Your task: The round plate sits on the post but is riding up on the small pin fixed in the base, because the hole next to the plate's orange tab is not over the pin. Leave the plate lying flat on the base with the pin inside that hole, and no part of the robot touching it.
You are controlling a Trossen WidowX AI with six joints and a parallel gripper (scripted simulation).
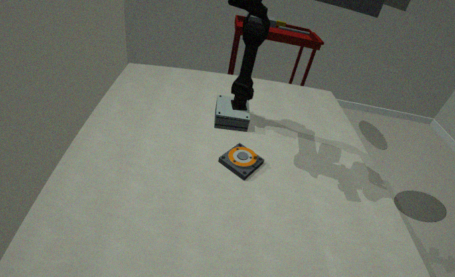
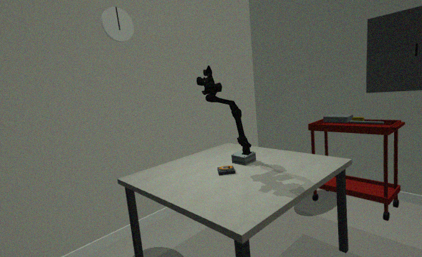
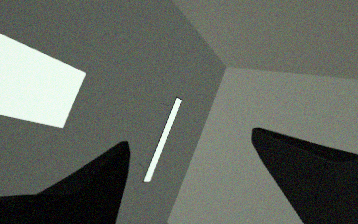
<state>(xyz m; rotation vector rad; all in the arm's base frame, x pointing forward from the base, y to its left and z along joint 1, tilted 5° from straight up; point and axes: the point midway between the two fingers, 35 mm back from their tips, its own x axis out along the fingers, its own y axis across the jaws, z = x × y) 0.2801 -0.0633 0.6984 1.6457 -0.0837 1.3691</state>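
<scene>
My gripper tip is 7 cm past the round orange plate, 3 cm to the right of it and 74 cm above it. Round my gripper tip: dark grey square base 8 cm behind, 1 cm to the left, 75 cm below.
</scene>
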